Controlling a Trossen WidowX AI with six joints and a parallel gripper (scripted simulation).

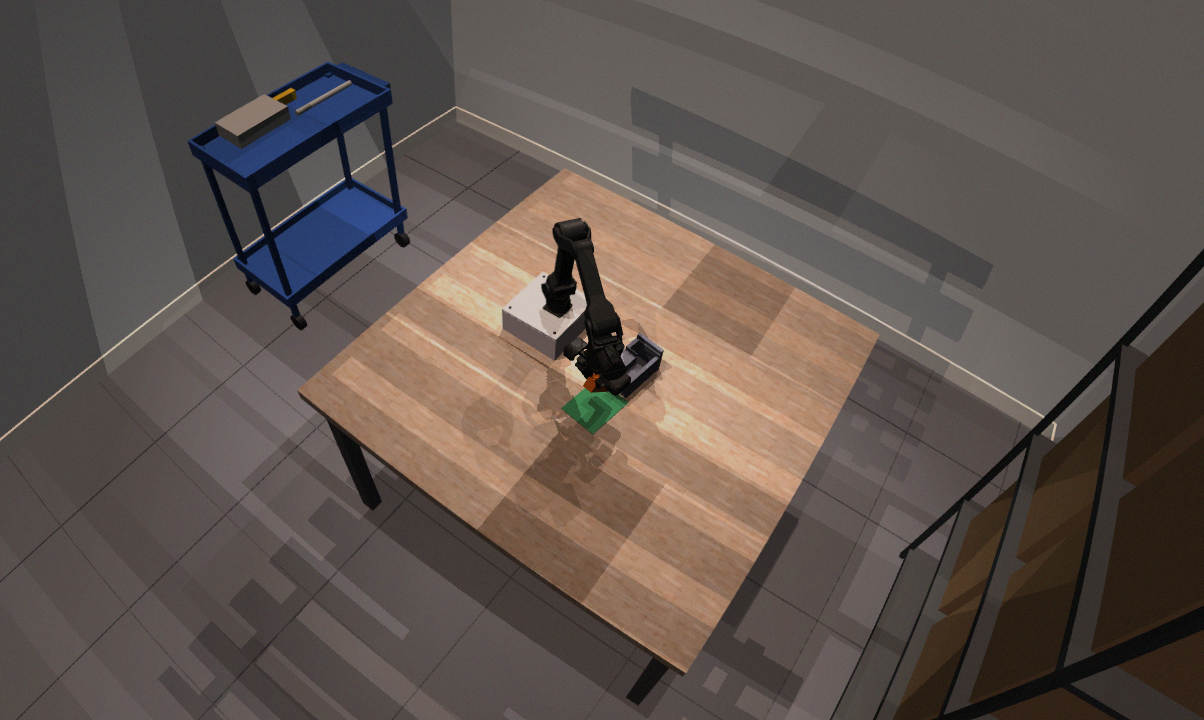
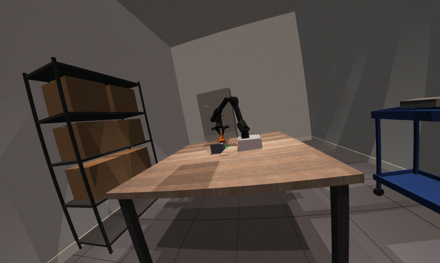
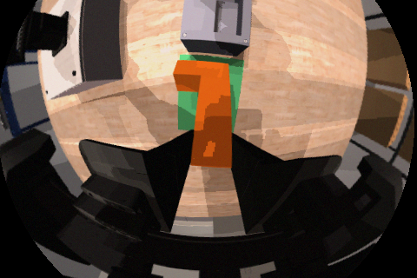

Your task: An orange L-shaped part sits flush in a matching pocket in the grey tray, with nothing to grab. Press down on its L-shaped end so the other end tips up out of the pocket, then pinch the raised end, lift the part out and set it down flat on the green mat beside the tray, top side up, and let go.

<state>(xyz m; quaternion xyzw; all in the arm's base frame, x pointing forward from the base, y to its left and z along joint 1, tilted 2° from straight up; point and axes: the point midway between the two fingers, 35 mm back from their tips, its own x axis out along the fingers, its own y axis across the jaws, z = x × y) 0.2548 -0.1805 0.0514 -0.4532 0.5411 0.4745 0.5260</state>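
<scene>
Right now the green mat is 14 cm below my gripper tip and 2 cm to the left of it. Also, from my gripper tip: orange L-shaped part (3 cm to the left, 3 cm below, 1 cm behind).
</scene>
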